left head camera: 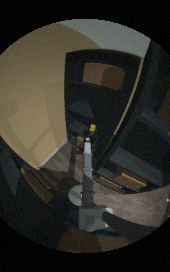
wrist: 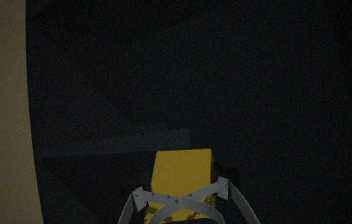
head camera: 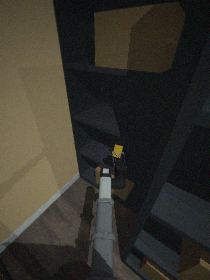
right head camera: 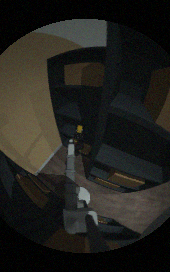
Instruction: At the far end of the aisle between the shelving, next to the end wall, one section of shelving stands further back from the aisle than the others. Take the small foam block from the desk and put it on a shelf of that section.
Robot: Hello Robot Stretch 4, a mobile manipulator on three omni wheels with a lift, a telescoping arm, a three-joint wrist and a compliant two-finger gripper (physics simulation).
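Where they show: gripper, fingertip midpoint: [left head camera: 91,125] [wrist: 179,180] [head camera: 117,148] [right head camera: 79,126]; robot's base, origin of the base link: [left head camera: 79,194] [right head camera: 78,196].
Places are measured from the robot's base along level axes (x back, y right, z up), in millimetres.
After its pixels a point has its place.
The yellow foam block [head camera: 118,150] @[z 911, x -811, y 89 mm] [left head camera: 93,128] @[z 902, x -800, y 103 mm] [right head camera: 80,129] @[z 899, x -799, y 100 mm] [wrist: 182,171] @[z 921, x -820, y 88 mm] is held between the two fingers. My gripper [head camera: 118,155] [wrist: 179,180] @[z 907, x -842, y 84 mm] is shut on it, at the end of the stretched arm. The set-back shelving section [head camera: 96,70] @[z 1398, x -1081, y -90 mm] [left head camera: 75,53] @[z 1845, x -1241, y -237 mm] stands beside the end wall, with dark shelves one above another. The gripper and block are in front of or within its lower half; the dim light hides how deep. In the wrist view a grey shelf edge [wrist: 110,142] @[z 954, x -1058, y -53 mm] lies just beyond the block, to its left. The desk does not show.
The tan end wall [head camera: 30,100] @[z 1203, x -995, y -571 mm] [wrist: 12,110] @[z 1089, x -1234, y -418 mm] is close on the left. A large cardboard box [head camera: 112,40] @[z 1562, x -1040, y 11 mm] sits on an upper shelf. Another box [head camera: 123,188] is low, behind the wrist. Nearer shelving [head camera: 175,205] @[z 963, x -390, y 317 mm] with boxes juts out at the right.
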